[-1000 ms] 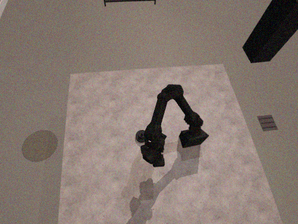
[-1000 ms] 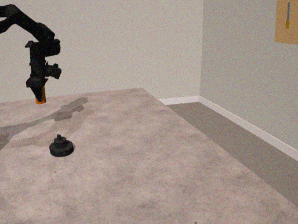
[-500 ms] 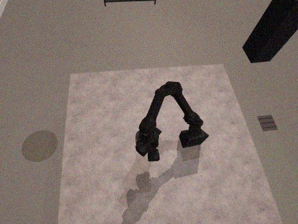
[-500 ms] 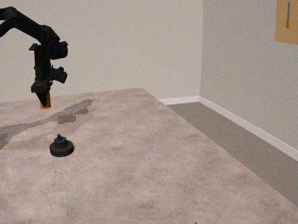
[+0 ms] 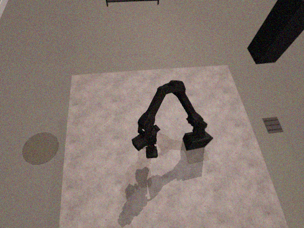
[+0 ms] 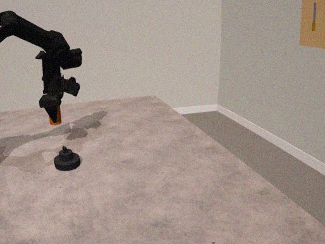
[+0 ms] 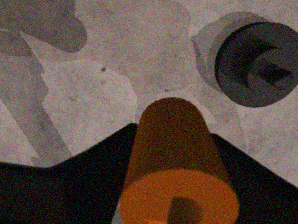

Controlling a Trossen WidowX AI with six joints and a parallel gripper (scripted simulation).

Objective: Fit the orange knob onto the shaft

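The dark round pedestal is 90 mm to the right of my gripper tip, 90 mm below it and 20 mm ahead of it. Also, from my gripper tip: orange knob: 20 mm above.
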